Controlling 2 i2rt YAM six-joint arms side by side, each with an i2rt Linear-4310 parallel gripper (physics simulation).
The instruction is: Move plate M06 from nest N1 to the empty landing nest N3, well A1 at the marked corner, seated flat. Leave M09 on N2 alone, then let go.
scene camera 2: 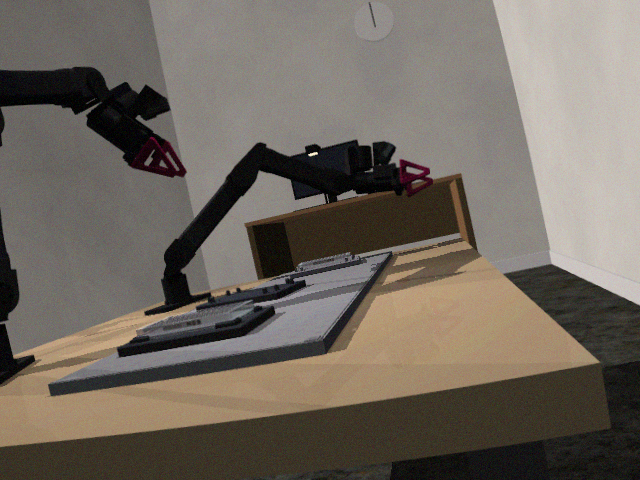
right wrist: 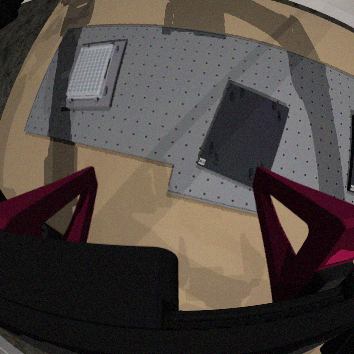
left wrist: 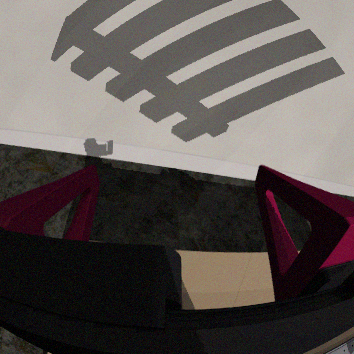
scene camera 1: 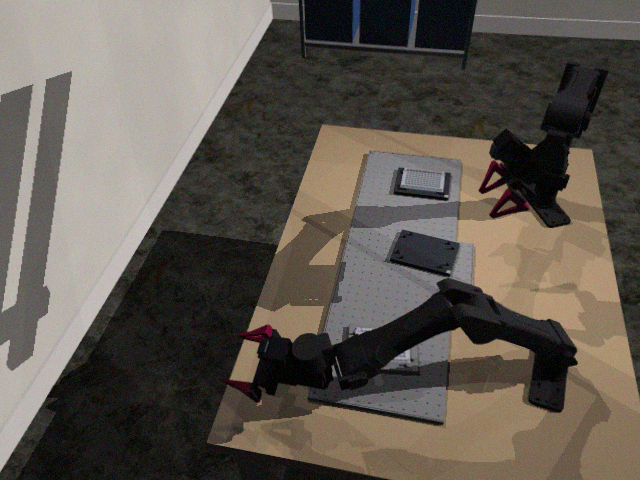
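One clear plate (scene camera 1: 422,179) (scene camera 2: 199,317) sits on a black nest at the board's far end in scene camera 1. Another plate (scene camera 1: 404,357) (scene camera 2: 325,262) (right wrist: 91,71) sits on a grey nest at the opposite end, partly hidden by the left arm in scene camera 1. I cannot surely read which is M06 or M09. The empty dark landing nest (scene camera 1: 424,251) (scene camera 2: 253,294) (right wrist: 245,132) lies between them. My left gripper (scene camera 1: 233,359) (scene camera 2: 430,175) (left wrist: 176,173) is open beyond the board's long edge. My right gripper (scene camera 1: 485,204) (scene camera 2: 180,174) (right wrist: 174,175) is open, above the table beside the board.
The perforated grey board (scene camera 1: 361,279) (scene camera 2: 305,330) (right wrist: 165,65) lies on the wooden table (scene camera 1: 310,170) (scene camera 2: 413,330). The left arm reaches across the board over the grey nest. A wall stands beyond the left gripper. A black nest's edge shows at the right of the right wrist view.
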